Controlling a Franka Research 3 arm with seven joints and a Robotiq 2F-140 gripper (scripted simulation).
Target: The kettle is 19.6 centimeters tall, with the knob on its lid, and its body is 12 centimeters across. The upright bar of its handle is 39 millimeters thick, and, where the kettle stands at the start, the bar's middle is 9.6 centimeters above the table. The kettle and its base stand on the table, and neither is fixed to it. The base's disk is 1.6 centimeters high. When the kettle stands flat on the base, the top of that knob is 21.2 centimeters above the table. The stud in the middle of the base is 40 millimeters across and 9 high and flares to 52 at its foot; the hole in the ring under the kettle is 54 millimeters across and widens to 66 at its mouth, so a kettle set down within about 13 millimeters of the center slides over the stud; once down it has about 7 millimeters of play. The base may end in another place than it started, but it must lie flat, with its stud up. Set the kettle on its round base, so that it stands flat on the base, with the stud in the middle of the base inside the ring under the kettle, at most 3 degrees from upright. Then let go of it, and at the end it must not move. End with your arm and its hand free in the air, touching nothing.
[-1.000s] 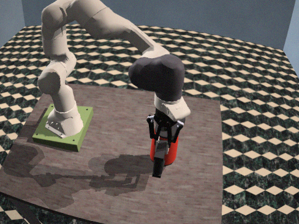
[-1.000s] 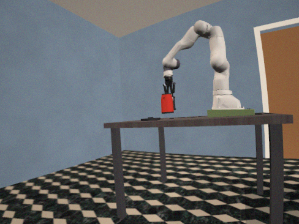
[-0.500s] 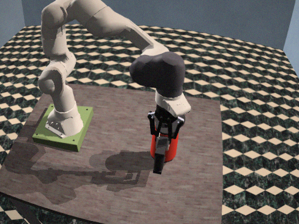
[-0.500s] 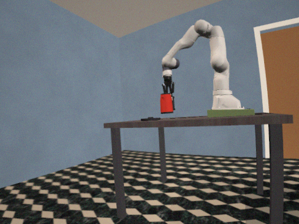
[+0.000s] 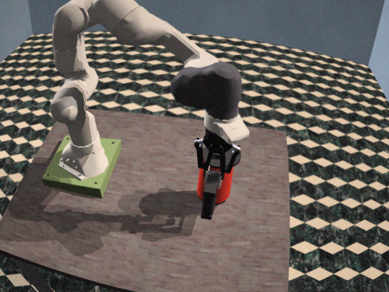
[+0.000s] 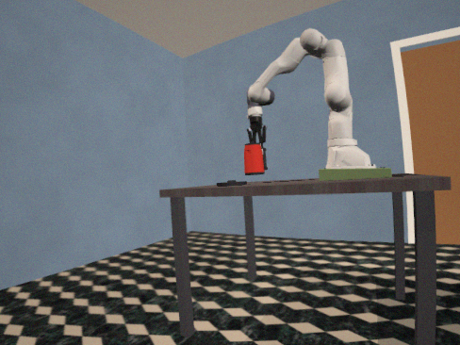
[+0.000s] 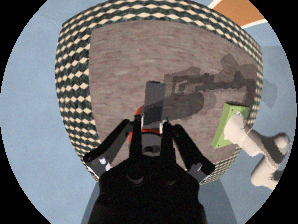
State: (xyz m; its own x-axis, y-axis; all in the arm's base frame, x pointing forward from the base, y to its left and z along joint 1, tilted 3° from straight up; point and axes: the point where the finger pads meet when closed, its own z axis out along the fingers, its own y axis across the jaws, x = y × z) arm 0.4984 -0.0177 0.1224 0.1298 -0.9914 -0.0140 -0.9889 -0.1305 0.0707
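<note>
The red kettle lies 5 cm below my hand and 3 cm to the left of it. The rest, counted from my hand: round kettle base: 31 cm to the left, 19 cm below, 5 cm behind.
</note>
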